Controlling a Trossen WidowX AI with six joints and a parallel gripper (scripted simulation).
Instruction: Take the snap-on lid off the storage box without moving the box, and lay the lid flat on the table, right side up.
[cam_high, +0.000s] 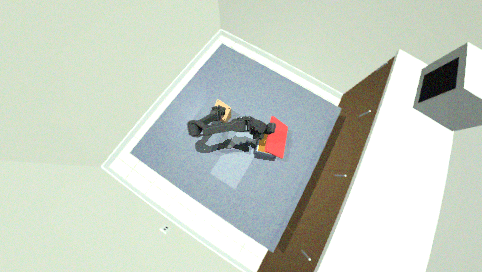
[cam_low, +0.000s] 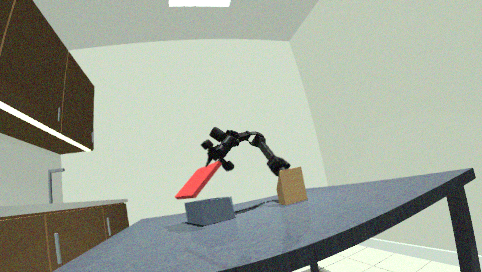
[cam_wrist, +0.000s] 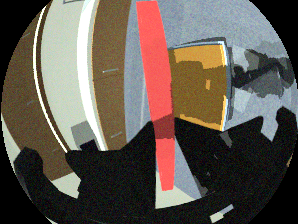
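My gripper tip is 60 mm short of the red lid, 20 mm to the right of it and 50 mm above it. Also, from my gripper tip: storage box (30 mm ahead, 190 mm below).
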